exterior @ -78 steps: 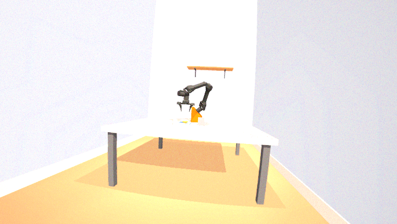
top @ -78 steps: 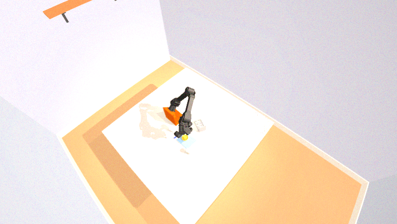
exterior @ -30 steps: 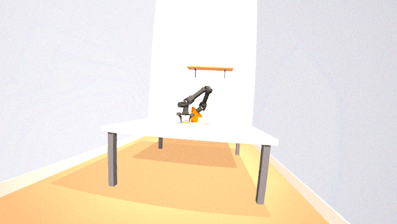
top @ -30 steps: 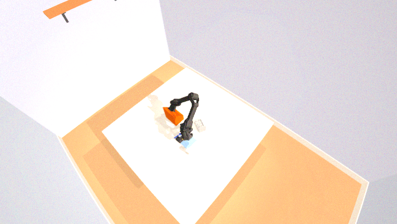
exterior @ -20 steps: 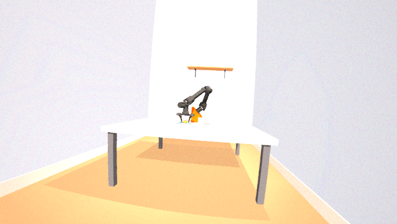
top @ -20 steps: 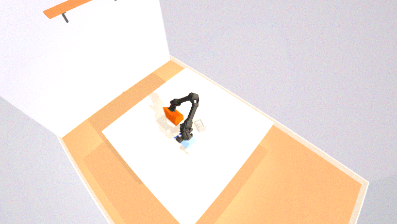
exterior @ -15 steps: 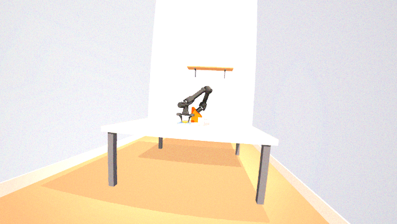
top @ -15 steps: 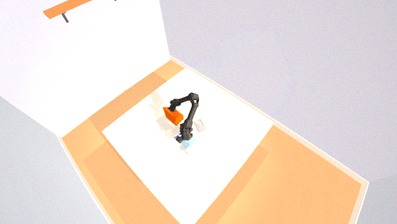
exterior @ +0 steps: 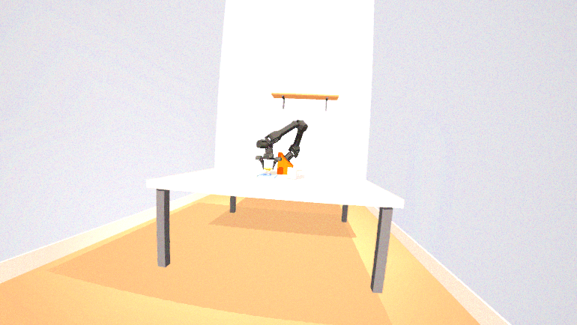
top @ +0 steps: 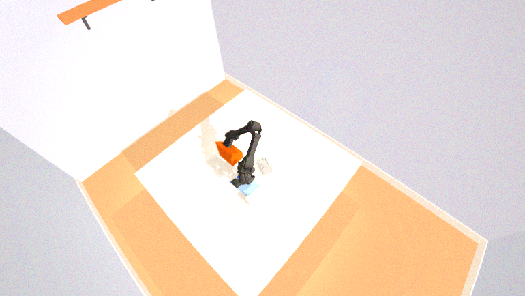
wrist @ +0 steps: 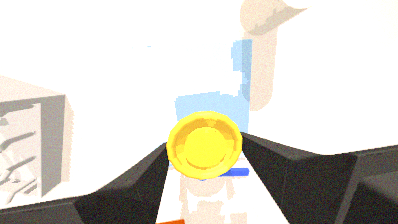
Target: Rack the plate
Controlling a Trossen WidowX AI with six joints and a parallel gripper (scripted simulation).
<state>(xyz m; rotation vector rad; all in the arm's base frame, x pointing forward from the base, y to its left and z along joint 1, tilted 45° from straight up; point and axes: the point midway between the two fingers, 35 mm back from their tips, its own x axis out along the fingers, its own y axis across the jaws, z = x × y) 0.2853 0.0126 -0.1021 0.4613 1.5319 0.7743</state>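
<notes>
Now: the dish rack 210 mm to the left of my gripper tip, 20 mm below it and 20 mm behind it. Round my gripper tip: blue utensil 80 mm behind, 40 mm below, 30 mm to the right; yellow plate 10 mm above.
</notes>
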